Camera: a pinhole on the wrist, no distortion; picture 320 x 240 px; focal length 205.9 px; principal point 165.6 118.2 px. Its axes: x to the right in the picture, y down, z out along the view. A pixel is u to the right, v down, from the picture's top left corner.
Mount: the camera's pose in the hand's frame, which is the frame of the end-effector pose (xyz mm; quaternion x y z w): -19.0 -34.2 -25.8 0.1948 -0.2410 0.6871 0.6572
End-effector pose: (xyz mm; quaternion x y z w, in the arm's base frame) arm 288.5 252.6 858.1 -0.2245 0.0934 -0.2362 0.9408
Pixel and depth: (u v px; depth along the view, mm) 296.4 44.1 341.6
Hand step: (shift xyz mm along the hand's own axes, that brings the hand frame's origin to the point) 73.7 -56.7 386.3
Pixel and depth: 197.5 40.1 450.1
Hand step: 124.9 -238.6 391.4
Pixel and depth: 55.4 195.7 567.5
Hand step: -241.5 -617.5 239.2
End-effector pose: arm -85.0 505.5 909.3 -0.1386 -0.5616 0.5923 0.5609
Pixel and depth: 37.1 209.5 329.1
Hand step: -168.2 -396.6 109.1
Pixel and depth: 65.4 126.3 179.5
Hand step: -29.6 -210.4 67.6
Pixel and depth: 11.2 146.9 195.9
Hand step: -47.0 -268.7 44.6
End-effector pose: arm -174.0 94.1 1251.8 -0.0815 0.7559 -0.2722 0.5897
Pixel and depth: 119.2 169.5 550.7
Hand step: -175.3 -460.7 336.3
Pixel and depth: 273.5 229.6 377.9
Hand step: -253.3 -100.0 379.9
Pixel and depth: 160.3 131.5 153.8
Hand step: -36.2 -127.9 95.4
